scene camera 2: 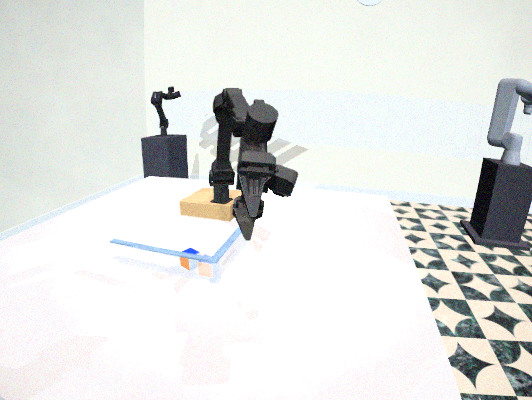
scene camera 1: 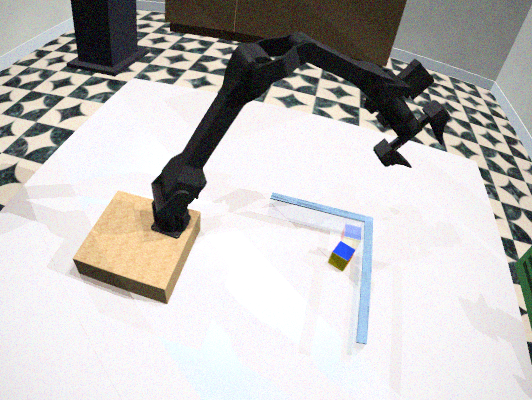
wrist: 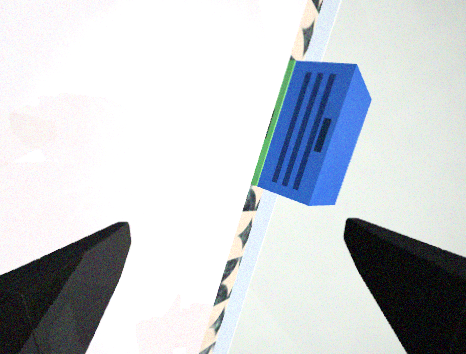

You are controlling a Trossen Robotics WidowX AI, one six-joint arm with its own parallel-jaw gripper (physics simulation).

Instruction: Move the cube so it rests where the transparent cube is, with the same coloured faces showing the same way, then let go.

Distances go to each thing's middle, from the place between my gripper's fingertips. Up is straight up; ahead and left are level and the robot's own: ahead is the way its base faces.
Right now the L-shaped rail (scene camera 1: 282, 207) is 29 cm to the right of my hand, 19 cm behind it and 16 cm below it.
